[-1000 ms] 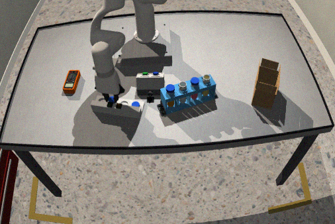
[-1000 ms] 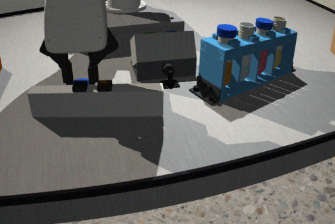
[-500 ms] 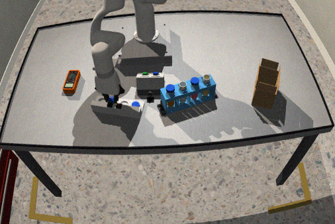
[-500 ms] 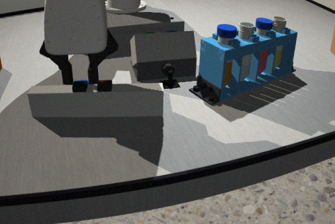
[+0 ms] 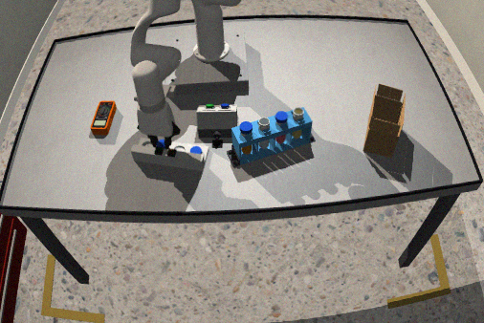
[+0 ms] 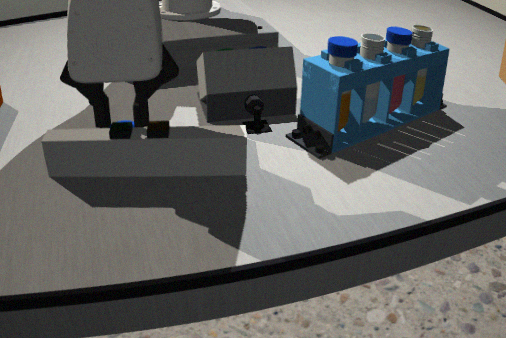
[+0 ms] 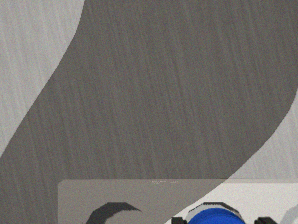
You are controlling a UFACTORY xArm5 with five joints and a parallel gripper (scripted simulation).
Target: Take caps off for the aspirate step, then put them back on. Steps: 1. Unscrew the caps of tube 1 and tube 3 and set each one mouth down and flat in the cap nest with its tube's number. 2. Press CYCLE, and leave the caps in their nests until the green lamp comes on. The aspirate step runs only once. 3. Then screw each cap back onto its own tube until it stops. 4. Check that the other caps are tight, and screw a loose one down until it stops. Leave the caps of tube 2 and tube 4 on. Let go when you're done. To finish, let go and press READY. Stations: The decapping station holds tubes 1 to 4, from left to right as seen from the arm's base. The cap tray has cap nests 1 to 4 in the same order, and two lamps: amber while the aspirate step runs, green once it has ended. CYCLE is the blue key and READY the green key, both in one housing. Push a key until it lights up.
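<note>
My gripper is now 19 cm to the right of the blue key, 11 cm past it and 2 cm below it. The rest, counted from my hand: green key 14 cm to the left, 11 cm behind, 2 cm above; grey key housing 17 cm to the left, 9 cm behind, 1 cm above; blue cap 35 cm to the left, 7 cm above, 1 cm behind.
</note>
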